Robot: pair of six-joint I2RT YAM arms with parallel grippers.
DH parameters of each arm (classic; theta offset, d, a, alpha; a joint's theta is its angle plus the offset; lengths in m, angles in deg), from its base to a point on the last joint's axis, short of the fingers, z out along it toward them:
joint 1: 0 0.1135 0.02 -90
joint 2: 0 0 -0.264 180
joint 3: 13.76 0 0.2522 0
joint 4: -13.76 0 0.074 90
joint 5: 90 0 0 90
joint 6: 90 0.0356 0 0
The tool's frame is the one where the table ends.
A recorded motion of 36 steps. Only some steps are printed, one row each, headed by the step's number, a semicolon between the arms.
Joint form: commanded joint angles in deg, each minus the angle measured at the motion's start. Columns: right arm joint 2, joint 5, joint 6, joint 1, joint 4, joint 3; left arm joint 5, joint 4, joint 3, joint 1, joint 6, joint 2.
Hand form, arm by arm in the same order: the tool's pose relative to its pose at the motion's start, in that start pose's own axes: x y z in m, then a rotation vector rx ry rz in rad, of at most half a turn. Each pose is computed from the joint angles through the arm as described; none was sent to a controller.
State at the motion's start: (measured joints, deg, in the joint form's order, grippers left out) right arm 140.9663 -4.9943 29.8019 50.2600 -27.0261 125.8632; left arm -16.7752 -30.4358 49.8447 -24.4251 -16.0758 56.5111
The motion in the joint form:
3: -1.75 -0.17 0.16 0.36 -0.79 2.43; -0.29 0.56 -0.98 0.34 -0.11 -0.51
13: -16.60 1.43 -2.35 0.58 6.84 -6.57; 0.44 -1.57 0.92 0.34 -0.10 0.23
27: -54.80 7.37 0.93 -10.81 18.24 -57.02; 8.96 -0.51 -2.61 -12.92 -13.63 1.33
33: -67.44 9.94 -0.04 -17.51 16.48 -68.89; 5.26 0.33 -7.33 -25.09 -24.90 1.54
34: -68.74 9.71 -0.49 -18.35 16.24 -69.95; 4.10 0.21 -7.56 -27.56 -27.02 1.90
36: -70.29 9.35 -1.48 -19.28 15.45 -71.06; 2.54 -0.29 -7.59 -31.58 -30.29 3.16
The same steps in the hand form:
3: -0.0156 0.0151 -0.0203 -0.0359 -0.0469 -0.0065; 0.0031 0.0021 0.0009 -0.0093 -0.0032 -0.0058
13: -0.0478 0.0437 -0.1117 -0.1262 -0.2652 -0.0683; -0.0018 0.0010 -0.0014 -0.0015 0.0160 -0.0008
27: 0.0263 -0.0728 -0.2384 0.1036 -0.3868 0.1160; 0.0324 -0.0470 -0.0047 0.2867 0.1701 -0.0790
33: 0.0602 -0.1154 -0.2835 0.2383 -0.4378 0.1742; 0.0732 -0.0750 -0.0135 0.3335 0.2625 -0.1104
34: 0.0637 -0.1194 -0.2882 0.2469 -0.4410 0.1743; 0.0789 -0.0806 -0.0167 0.3370 0.2736 -0.1131
36: 0.0683 -0.1237 -0.2937 0.2591 -0.4369 0.1668; 0.0887 -0.0908 -0.0212 0.3404 0.3006 -0.1085

